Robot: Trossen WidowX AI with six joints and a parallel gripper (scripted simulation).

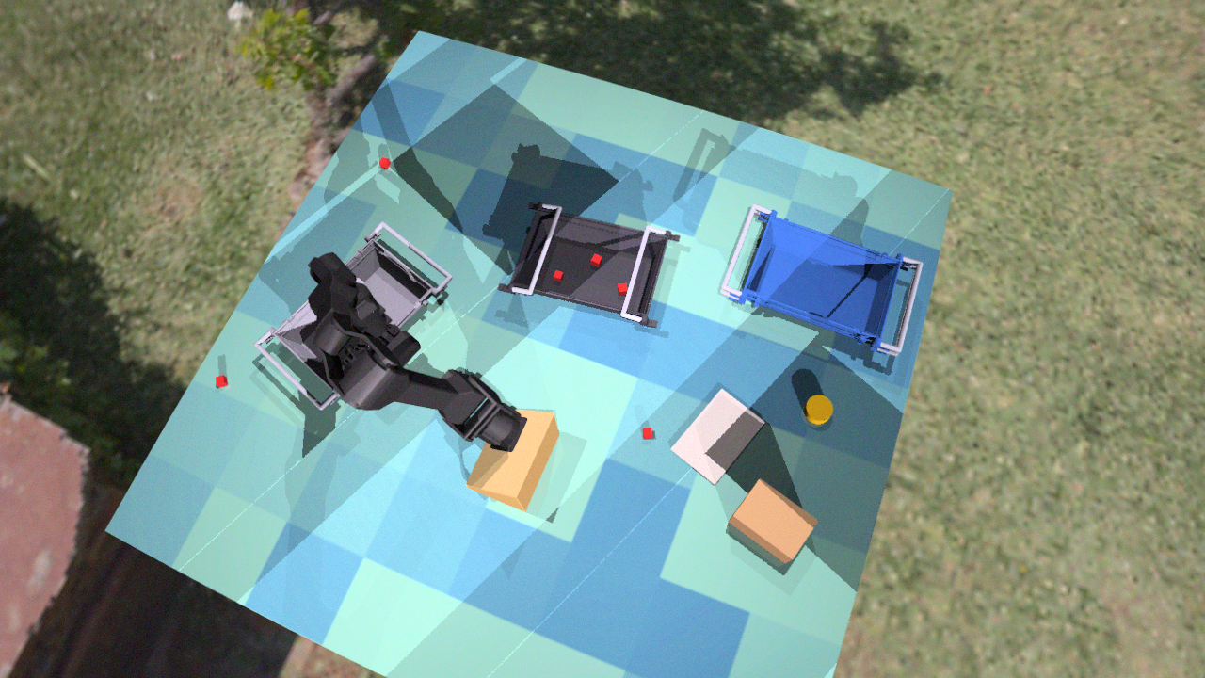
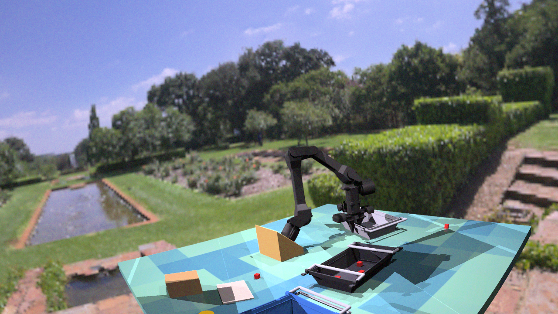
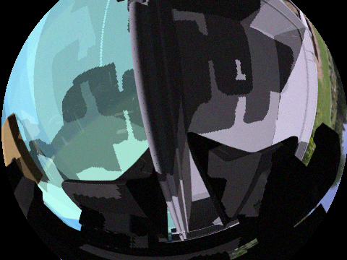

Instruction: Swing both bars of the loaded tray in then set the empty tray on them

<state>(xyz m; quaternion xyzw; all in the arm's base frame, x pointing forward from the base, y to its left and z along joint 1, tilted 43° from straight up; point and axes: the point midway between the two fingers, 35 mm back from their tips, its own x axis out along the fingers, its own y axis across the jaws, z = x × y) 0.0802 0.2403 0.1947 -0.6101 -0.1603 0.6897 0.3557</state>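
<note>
The grey tray is 20 mm ahead of my gripper tip, 70 mm to the left of it and 30 mm above it. Round my gripper tip: yellow disc (180 mm ahead, 800 mm to the right); then white flat plate (70 mm ahead, 640 mm to the right, 10 mm below); then brown box (50 mm behind, 780 mm to the right, 20 mm above).
</note>
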